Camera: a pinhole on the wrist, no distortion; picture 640 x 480 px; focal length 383.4 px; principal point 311.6 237.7 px. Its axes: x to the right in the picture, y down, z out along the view. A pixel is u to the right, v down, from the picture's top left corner.
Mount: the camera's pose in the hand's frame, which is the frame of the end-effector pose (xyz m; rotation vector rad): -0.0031 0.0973 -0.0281 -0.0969 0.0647 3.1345
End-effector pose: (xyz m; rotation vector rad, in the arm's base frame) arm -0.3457 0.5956 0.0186 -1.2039 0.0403 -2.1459
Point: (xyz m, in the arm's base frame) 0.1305 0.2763 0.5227
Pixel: 28 95
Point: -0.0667 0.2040 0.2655
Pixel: outside the picture
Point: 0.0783 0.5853 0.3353
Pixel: 218 230
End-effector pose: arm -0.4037 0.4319 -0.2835 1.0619 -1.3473 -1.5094
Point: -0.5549 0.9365 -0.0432
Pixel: outside the picture
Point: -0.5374 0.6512 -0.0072
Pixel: 565 23
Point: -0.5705 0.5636 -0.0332
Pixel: 423 51
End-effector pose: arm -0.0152 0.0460 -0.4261 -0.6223 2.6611 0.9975
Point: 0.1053 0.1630 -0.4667
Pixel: outside the picture
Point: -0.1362 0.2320 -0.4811
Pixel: 136 140
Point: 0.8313 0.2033 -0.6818
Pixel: outside the picture
